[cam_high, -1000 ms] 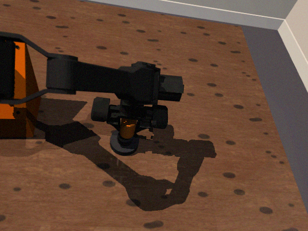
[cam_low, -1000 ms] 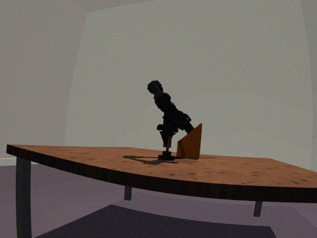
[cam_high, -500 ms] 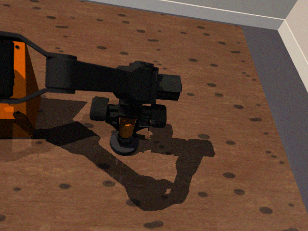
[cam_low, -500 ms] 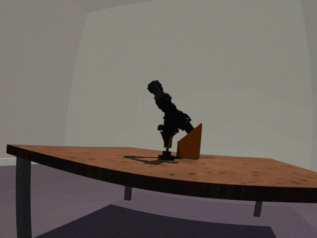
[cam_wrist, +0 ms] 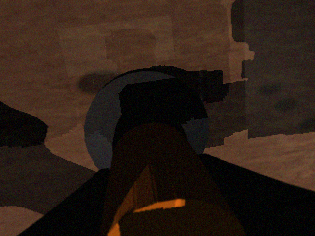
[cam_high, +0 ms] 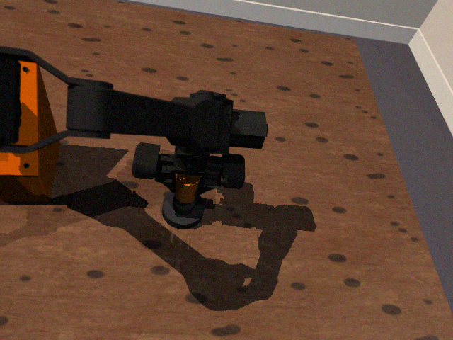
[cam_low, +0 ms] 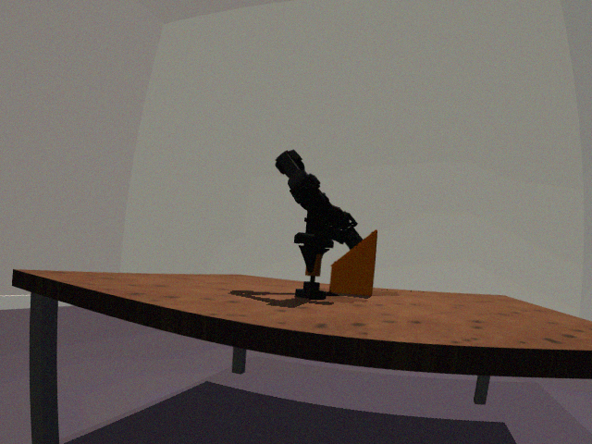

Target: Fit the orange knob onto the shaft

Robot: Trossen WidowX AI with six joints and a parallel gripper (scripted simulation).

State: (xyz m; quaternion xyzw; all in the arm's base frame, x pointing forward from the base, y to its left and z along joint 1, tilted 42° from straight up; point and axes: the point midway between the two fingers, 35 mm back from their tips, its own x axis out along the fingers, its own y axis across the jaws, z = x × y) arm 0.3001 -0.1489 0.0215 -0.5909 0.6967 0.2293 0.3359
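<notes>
Now: the knob 20 mm above my gripper tip. From my gripper tip the other things lie so: dark pedestal (40 mm below).
</notes>
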